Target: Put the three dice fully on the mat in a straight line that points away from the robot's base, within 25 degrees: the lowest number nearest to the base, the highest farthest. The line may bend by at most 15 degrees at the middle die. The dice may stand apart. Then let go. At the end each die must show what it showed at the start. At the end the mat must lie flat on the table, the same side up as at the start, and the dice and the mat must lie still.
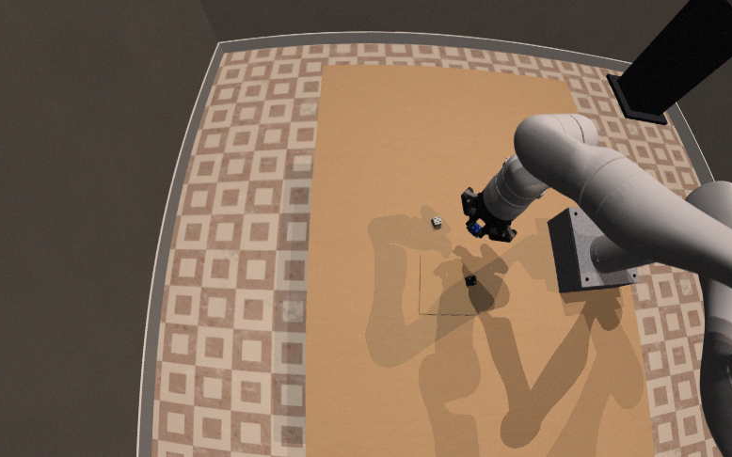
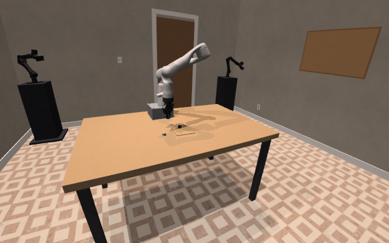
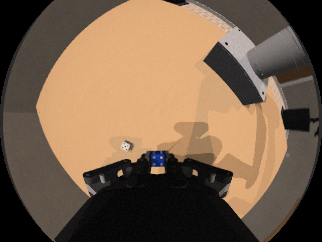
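The mat is 4 cm ahead of my hand, 10 cm to the left of it and 12 cm below it. Round my hand: blue die (1 cm below); then black die (2 cm behind, 10 cm to the left, 11 cm below); then white die (6 cm ahead, 5 cm to the right, 11 cm below).
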